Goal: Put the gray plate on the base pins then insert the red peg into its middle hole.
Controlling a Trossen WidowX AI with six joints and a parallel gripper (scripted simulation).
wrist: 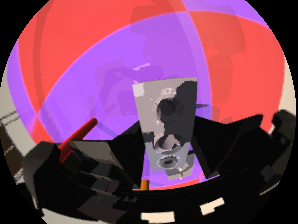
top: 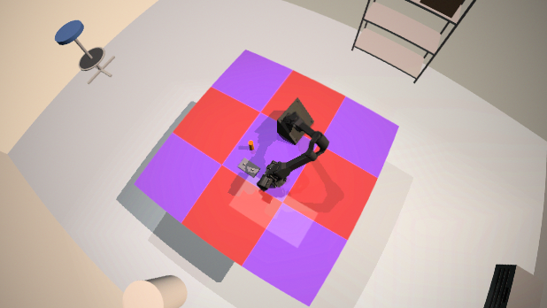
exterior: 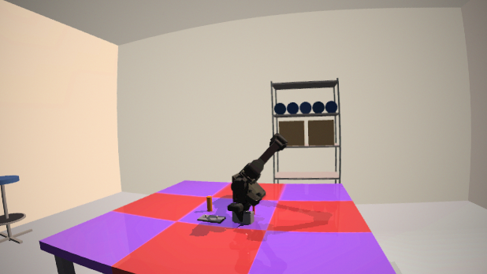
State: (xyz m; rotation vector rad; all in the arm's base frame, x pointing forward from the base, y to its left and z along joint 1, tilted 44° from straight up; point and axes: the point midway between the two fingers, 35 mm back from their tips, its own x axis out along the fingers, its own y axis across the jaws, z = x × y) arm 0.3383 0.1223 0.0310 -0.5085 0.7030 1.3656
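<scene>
Now: gripper tip 16 cm to the left of the dark flat base and 1 cm short of it. The rest, counted from my gripper tip: gray plate (3 cm above); then red peg (11 cm behind, 3 cm above, 2 cm to the left); then orange cylinder (22 cm to the right, 10 cm behind, 3 cm above).
</scene>
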